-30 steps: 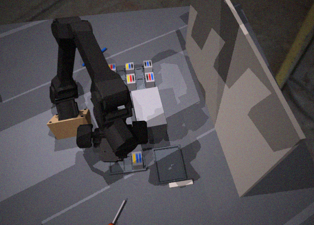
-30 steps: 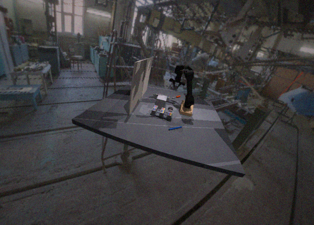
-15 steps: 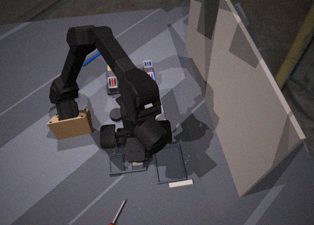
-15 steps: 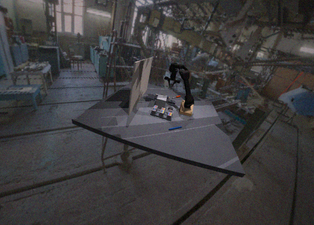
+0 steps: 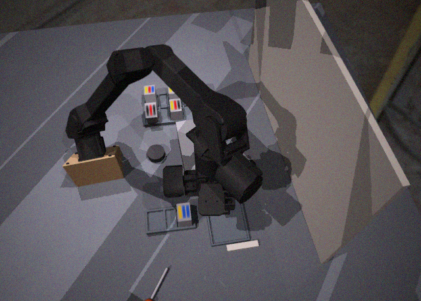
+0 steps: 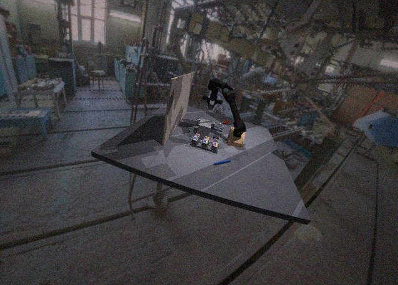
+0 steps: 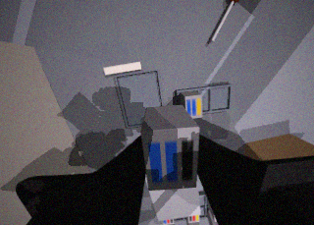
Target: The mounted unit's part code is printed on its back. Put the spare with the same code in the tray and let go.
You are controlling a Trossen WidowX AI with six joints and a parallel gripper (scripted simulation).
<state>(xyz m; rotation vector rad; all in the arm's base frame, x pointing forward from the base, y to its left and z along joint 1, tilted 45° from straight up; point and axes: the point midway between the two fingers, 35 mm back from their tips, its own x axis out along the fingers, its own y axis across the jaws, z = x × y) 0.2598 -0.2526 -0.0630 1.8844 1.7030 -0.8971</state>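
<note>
Now: the tray 4 cm ahead of my gripper tip and 18 cm below it. Also, from my gripper tip: black puck 10 cm behind, 24 cm to the left, 17 cm below; grey spare block 2 cm above; flat holder 10 cm behind, 3 cm to the left, 17 cm below.
</note>
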